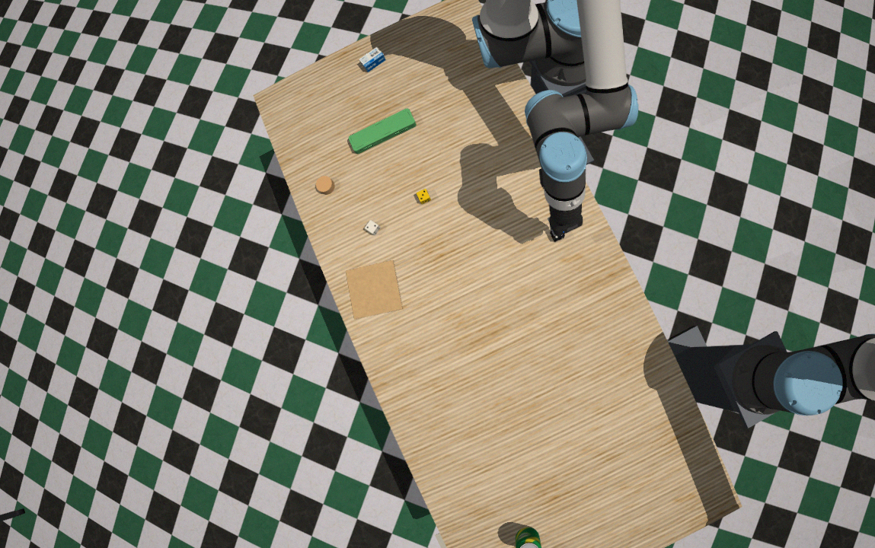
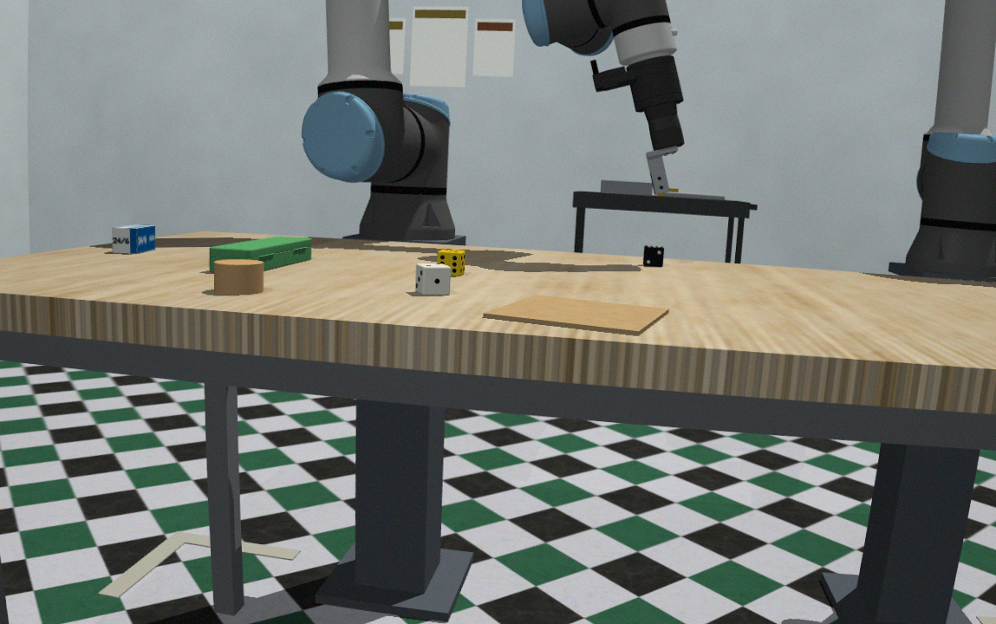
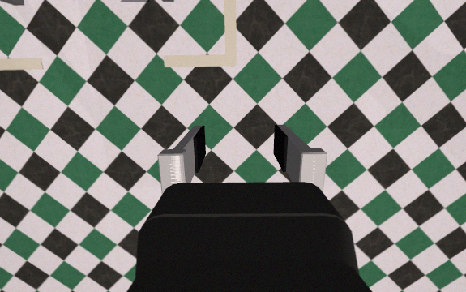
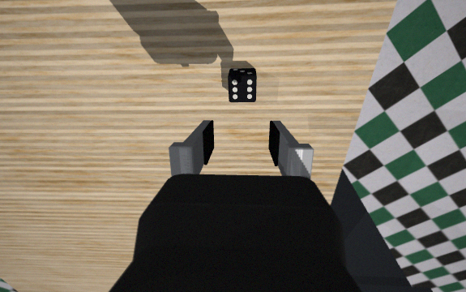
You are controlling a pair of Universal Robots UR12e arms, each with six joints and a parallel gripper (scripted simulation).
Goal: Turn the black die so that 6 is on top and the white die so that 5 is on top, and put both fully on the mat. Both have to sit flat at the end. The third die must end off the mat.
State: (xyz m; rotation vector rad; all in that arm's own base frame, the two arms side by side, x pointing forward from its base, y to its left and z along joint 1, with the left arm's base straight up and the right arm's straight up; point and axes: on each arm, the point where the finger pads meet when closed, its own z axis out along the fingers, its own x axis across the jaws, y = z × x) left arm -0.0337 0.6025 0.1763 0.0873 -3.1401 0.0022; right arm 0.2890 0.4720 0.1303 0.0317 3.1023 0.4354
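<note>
Right now my right hand is 12 cm above the black die. The rest, counted from my right hand: yellow die: 28 cm to the right, 27 cm ahead, 12 cm below; white die: 44 cm ahead, 27 cm to the right, 12 cm below; tan mat: 52 cm ahead, 13 cm below, 12 cm to the right.
</note>
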